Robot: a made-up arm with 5 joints. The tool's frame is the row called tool. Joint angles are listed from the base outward.
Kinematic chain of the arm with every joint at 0, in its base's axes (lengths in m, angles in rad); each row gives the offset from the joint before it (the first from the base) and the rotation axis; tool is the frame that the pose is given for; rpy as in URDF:
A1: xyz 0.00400 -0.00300 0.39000 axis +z
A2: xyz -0.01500 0.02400 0.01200 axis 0 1 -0.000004
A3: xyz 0.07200 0.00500 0.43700 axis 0 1 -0.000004
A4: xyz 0.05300 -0.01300 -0.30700 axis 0 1 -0.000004
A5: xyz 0.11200 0.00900 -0.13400 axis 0 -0.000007 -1
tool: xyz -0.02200 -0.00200 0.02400 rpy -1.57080 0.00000 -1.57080
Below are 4 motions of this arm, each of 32 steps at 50 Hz.
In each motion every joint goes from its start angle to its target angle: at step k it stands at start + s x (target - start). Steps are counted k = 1, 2, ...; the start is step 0. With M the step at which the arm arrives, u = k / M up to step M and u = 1 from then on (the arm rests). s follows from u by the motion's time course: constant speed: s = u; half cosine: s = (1 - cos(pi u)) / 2; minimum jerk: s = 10 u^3 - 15 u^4 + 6 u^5.
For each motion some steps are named. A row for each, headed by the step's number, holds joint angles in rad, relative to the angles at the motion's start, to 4 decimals.
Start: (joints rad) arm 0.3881 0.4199 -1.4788 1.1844 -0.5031
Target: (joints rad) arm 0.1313 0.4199 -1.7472 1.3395 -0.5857
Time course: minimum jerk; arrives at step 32
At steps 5, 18, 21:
5: -0.0076 0.0000 -0.0080 0.0046 -0.0025
18: -0.1582 0.0000 -0.1653 0.0955 -0.0509
21: -0.1989 0.0000 -0.2079 0.1201 -0.0640

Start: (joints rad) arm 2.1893 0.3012 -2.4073 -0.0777 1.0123
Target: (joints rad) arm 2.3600 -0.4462 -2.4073 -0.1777 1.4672
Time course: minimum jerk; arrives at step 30
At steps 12, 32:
12: 0.0542 -0.2373 0.0000 -0.0317 0.1444
32: 0.1707 -0.7474 0.0000 -0.1000 0.4549

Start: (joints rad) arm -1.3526 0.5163 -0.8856 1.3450 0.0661
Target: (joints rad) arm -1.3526 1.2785 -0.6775 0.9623 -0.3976
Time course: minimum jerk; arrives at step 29
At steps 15, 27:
15: 0.0000 0.4057 0.1108 -0.2037 -0.2468
27: 0.0000 0.7600 0.2075 -0.3816 -0.4623

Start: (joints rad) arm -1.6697 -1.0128 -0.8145 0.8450 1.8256
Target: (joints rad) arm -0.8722 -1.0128 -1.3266 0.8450 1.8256
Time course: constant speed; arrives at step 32
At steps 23, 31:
23: 0.5732 0.0000 -0.3681 0.0000 0.0000
31: 0.7726 0.0000 -0.4961 0.0000 0.0000

